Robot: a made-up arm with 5 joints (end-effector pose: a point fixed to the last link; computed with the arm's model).
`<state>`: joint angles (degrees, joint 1 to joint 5).
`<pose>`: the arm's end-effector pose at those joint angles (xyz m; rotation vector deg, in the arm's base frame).
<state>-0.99 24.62 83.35 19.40 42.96</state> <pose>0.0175 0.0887 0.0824 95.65 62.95 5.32</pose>
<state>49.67 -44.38 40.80 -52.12 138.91</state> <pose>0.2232 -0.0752 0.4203 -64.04 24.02 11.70</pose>
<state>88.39 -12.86 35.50 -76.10 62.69</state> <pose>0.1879 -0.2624 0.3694 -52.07 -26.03 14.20</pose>
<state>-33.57 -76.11 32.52 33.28 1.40</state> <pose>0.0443 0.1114 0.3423 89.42 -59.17 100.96</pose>
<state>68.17 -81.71 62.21 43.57 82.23</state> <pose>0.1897 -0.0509 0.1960 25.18 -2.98 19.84</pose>
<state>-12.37 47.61 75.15 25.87 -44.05</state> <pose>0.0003 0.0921 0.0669 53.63 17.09 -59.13</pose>
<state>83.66 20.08 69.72 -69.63 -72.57</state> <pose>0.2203 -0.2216 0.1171 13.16 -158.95 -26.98</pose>
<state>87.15 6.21 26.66 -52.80 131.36</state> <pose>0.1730 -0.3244 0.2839 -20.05 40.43 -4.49</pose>
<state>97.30 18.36 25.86 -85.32 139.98</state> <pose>0.1179 -0.3406 0.2914 -35.43 50.31 -24.49</pose>
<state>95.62 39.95 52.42 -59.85 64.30</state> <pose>0.1591 -0.2529 0.0238 30.76 -26.58 -12.68</pose>
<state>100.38 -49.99 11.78 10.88 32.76</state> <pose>0.1719 -0.1582 0.4262 -29.89 -53.49 4.27</pose>
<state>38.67 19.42 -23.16 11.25 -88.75</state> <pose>0.4143 -0.1482 0.3460 76.06 -158.00 -9.56</pose>
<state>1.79 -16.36 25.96 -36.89 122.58</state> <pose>0.3189 0.0522 0.3604 -44.68 4.85 76.33</pose>
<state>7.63 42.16 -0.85 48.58 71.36</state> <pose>0.2976 0.0482 0.0762 79.68 49.50 49.63</pose>
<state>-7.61 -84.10 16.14 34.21 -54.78</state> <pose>0.0210 0.0972 0.4172 -111.89 118.71 -71.22</pose>
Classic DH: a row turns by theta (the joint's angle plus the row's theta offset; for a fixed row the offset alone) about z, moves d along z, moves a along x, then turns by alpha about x. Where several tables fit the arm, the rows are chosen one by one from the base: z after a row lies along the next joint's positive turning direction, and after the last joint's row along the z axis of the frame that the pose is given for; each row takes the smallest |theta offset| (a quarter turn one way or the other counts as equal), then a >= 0, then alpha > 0; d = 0 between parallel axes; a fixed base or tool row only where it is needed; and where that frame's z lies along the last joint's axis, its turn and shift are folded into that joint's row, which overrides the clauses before.
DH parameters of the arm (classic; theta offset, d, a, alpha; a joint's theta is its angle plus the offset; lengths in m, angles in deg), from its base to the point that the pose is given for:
base (fixed): -22.22 0 0.0767 180
joint 1: -22.22 -0.166 -0.005 90
joint 2: -85.26 0 0.1696 0
joint 3: 75.34 0 0.1624 0
joint 4: -80.07 0.11 -0.019 90
joint 5: 0 -0.121 -0.011 90
tool (fixed): 0 -0.022 0 0

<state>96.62 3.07 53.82 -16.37 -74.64</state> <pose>0.1712 -0.2625 0.1361 -1.26 -157.16 -59.08</pose>
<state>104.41 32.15 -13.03 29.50 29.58</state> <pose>0.1143 -0.3576 0.1588 36.93 -62.42 -38.03</pose>
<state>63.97 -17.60 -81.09 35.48 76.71</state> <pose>0.1640 0.0183 0.5739 -59.36 -26.11 30.56</pose>
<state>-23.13 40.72 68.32 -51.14 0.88</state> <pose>0.1376 0.1428 0.0060 92.28 -6.62 43.76</pose>
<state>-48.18 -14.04 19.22 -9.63 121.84</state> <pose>0.1730 0.2186 0.3244 -39.92 9.34 132.47</pose>
